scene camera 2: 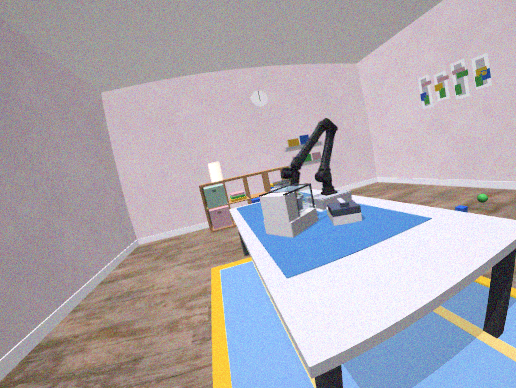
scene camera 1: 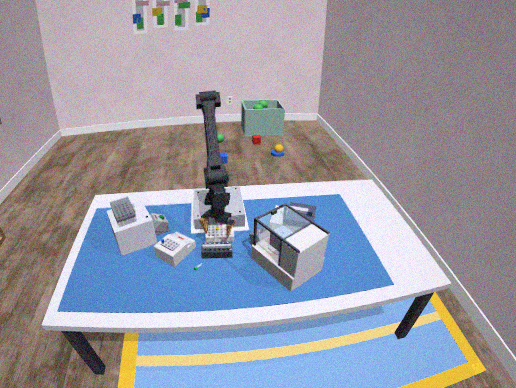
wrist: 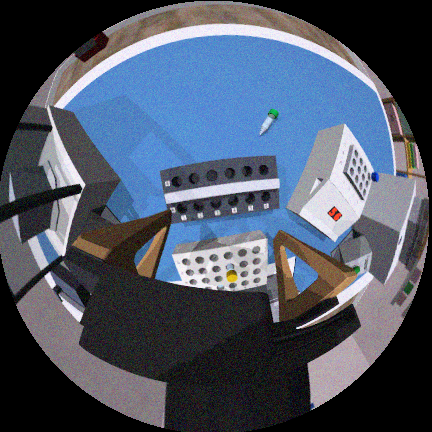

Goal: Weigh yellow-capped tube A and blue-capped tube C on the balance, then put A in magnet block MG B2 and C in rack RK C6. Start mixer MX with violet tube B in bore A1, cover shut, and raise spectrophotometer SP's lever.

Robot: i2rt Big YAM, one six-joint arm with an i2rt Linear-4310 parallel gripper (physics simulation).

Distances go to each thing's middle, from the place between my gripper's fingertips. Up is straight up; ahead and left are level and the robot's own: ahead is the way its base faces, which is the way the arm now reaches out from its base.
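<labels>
I find the balance (scene camera 1: 288,245) 3 cm above my hand, 30 cm to the left of it and 7 cm ahead of it.
</labels>
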